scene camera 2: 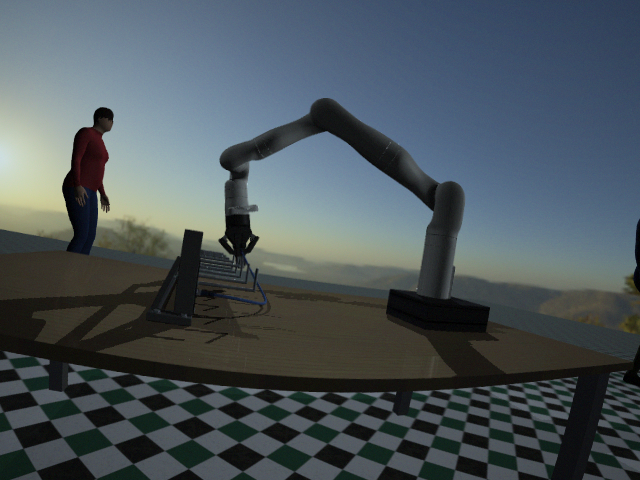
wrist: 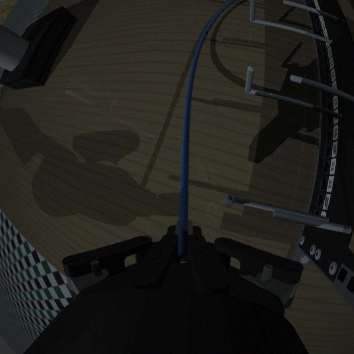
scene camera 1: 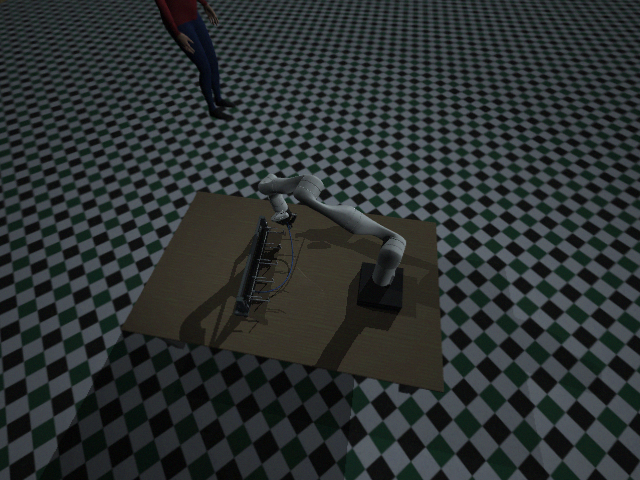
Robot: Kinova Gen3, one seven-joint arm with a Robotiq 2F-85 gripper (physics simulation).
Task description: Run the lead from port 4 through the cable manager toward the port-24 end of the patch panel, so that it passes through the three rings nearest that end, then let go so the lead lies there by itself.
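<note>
The blue lead (scene camera 1: 293,258) (scene camera 2: 261,286) (wrist: 185,150) runs from the near end of the patch panel (scene camera 1: 251,266) (scene camera 2: 188,273) (wrist: 324,252), bows out past the ring ends on the robot-base side, and rises to my gripper. My gripper (scene camera 1: 290,223) (scene camera 2: 239,258) (wrist: 184,229) is shut on the lead, above the table by the panel's far end in scene camera 1. In the wrist view the lead lies outside the open fronts of the cable manager's rings, such as the ring (wrist: 280,209) nearest the fingers and the ring (wrist: 285,99) beyond it. The lead's tip is hidden at the fingers.
The rings stick out from the panel toward the robot's black base (scene camera 1: 379,294) (scene camera 2: 436,312) (wrist: 42,45) on the wooden table (scene camera 1: 330,320) (scene camera 2: 310,356). The panel's slanted brace (scene camera 2: 166,289) stands behind it. A person in red (scene camera 1: 180,10) (scene camera 2: 90,157) stands beyond the table.
</note>
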